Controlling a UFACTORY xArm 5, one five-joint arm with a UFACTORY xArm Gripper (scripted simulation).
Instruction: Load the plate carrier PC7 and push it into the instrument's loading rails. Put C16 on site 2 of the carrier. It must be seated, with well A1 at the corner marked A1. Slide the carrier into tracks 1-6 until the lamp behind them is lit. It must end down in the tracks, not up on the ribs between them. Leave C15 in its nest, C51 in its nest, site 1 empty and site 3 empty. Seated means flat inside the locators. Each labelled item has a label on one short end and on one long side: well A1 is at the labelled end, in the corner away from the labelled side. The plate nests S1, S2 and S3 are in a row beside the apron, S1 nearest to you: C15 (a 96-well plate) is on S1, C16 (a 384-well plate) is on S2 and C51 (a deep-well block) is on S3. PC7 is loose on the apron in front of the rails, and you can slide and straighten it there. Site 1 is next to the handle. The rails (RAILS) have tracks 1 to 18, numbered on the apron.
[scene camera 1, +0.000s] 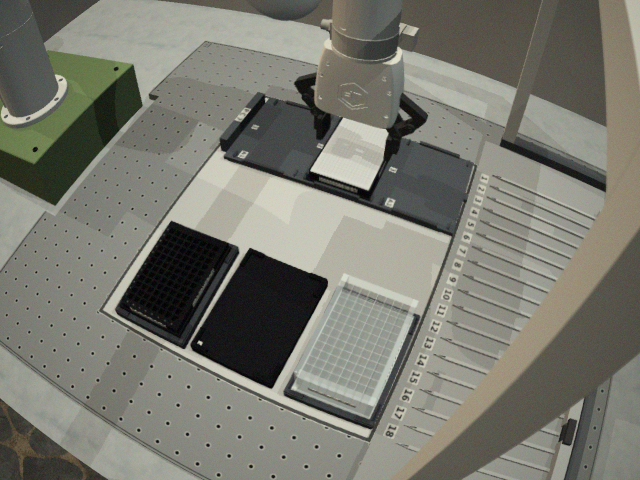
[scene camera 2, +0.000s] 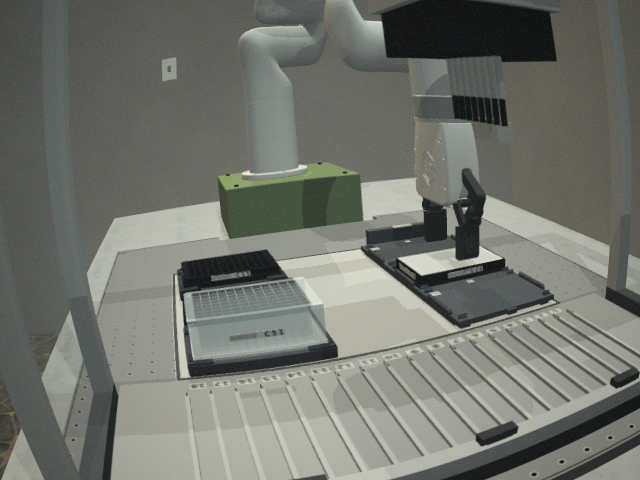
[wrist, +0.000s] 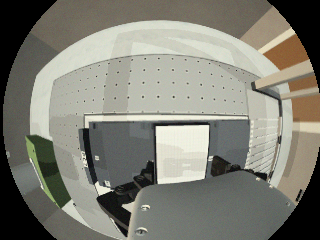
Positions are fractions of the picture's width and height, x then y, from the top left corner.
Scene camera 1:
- gripper: 0.56, 0.30
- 96-well plate C15: 0.23, 0.63
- plate nest S2: 0.40, 0.67
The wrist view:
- gripper: 0.58, 0.70
